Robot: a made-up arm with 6 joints. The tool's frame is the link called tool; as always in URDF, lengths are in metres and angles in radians. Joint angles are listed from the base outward. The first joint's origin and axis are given. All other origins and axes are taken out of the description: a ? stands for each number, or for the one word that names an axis. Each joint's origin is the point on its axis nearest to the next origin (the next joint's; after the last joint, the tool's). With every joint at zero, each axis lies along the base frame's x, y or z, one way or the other. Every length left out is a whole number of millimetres.
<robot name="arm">
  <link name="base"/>
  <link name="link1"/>
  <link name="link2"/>
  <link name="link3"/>
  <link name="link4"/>
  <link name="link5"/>
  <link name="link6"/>
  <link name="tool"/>
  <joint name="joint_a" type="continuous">
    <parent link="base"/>
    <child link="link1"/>
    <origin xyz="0 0 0.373" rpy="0 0 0"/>
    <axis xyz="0 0 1"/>
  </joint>
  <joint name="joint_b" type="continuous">
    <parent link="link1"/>
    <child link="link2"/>
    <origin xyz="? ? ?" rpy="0 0 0"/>
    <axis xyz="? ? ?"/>
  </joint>
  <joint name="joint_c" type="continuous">
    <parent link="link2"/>
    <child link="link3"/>
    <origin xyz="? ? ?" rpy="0 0 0"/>
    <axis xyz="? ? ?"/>
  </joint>
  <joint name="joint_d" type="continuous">
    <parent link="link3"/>
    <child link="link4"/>
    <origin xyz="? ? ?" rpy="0 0 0"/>
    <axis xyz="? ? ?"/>
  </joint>
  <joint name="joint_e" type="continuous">
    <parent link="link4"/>
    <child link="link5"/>
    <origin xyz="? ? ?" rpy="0 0 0"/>
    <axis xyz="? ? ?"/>
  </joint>
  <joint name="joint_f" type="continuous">
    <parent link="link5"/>
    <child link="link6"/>
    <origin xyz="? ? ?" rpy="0 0 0"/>
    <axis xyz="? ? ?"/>
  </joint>
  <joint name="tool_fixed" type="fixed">
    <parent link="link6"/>
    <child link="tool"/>
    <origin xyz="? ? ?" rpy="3.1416 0 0"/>
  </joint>
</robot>
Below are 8 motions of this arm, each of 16 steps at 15 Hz.
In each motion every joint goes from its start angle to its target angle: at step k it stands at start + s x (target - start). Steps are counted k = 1, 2, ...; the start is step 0. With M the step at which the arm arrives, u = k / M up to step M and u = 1 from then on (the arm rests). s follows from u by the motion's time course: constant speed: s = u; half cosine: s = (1 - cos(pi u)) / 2; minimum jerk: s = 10 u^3 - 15 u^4 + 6 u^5.
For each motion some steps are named. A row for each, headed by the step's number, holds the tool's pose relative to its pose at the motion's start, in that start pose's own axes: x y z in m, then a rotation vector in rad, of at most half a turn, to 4 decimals.
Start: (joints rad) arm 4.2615 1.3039 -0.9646 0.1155 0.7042 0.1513
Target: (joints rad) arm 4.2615 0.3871 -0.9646 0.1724 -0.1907 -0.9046
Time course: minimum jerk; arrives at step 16
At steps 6, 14, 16:
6: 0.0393 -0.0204 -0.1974 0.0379 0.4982 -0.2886
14: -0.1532 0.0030 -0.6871 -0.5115 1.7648 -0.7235
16: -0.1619 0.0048 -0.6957 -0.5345 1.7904 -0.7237

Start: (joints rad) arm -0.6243 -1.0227 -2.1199 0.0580 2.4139 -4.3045
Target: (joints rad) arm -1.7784 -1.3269 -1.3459 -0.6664 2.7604 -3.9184
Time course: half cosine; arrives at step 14
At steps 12, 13, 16:
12: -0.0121 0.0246 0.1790 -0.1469 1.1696 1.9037
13: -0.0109 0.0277 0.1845 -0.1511 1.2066 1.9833
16: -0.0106 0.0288 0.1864 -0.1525 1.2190 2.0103

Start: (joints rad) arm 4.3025 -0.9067 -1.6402 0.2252 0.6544 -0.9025
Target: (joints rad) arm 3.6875 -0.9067 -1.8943 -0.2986 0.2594 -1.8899
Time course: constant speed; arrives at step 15
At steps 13, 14, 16:
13: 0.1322 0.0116 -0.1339 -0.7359 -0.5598 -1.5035
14: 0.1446 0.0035 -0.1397 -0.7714 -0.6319 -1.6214
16: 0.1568 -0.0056 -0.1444 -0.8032 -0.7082 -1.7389

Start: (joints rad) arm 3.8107 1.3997 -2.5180 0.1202 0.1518 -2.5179
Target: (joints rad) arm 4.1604 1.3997 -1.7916 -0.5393 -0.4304 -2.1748
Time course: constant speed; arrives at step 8
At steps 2, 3, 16:
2: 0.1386 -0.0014 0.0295 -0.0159 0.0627 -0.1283
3: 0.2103 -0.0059 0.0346 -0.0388 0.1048 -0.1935
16: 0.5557 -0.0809 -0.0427 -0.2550 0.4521 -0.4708

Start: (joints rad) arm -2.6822 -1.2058 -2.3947 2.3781 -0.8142 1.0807
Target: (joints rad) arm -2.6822 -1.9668 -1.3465 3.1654 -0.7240 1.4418
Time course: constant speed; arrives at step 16
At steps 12, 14, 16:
12: 0.1135 -0.0328 -0.0963 -0.0471 0.5038 0.6133
14: 0.1382 -0.0426 -0.1170 -0.0311 0.5833 0.7232
16: 0.1642 -0.0534 -0.1380 -0.0085 0.6606 0.8348

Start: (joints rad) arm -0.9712 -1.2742 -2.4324 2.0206 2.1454 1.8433
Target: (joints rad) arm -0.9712 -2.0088 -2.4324 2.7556 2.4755 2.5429
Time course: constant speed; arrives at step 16
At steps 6, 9, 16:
6: -0.1896 0.1311 0.1472 -0.2850 0.0311 -0.0880
9: -0.2592 0.2177 0.2229 -0.4364 0.0919 -0.1270
16: -0.3479 0.4540 0.3899 -0.7723 0.3454 -0.2130

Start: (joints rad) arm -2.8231 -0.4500 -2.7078 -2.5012 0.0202 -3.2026
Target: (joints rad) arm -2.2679 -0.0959 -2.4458 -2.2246 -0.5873 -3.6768
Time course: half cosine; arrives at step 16
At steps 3, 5, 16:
3: -0.0359 0.0232 -0.0011 -0.0232 -0.0949 0.0304
5: -0.0971 0.0524 -0.0084 -0.0430 -0.2519 0.0838
16: -0.4107 0.0229 -0.1481 0.2486 -1.0596 0.4756

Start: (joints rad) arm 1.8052 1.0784 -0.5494 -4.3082 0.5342 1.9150
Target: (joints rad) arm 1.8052 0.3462 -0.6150 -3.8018 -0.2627 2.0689
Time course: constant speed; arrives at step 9
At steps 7, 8, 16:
7: -0.1072 0.1952 -0.2128 -0.0044 -0.6366 0.3719
8: -0.1053 0.2180 -0.2488 -0.0224 -0.6949 0.4502
16: -0.0995 0.2391 -0.2849 -0.0436 -0.7428 0.5320

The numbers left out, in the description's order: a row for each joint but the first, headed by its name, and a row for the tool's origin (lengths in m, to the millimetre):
joint_b: xyz 0 0 0, axis 0 1 0
joint_c: xyz 0.053 0 0.28, axis 0 1 0
joint_d: xyz 0.123 0 -0.545, axis 0 0 -1
joint_e: xyz 0 0 0, axis 0 1 0
joint_f: xyz 0.084 0 -0.107, axis 0 0 -1
tool: xyz 0 0 0

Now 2 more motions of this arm.
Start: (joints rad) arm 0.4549 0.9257 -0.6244 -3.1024 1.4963 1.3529
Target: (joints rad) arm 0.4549 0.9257 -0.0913 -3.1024 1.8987 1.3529
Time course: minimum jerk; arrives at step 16
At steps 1, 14, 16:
1: 0.0000 -0.0002 -0.0007 0.0003 0.0001 0.0000
14: -0.0077 -0.0251 -0.3009 0.1246 0.0302 -0.0202
16: -0.0081 -0.0243 -0.3058 0.1267 0.0307 -0.0205

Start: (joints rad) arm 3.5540 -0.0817 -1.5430 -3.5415 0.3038 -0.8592
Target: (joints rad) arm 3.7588 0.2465 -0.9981 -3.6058 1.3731 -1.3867
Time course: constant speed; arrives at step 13
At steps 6, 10, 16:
6: -0.0197 0.2504 -0.0076 0.0033 -0.2834 -0.1490
10: -0.0446 0.3995 -0.0692 0.0487 -0.4524 -0.1971
16: -0.0644 0.4927 -0.1409 0.1021 -0.5565 -0.2079

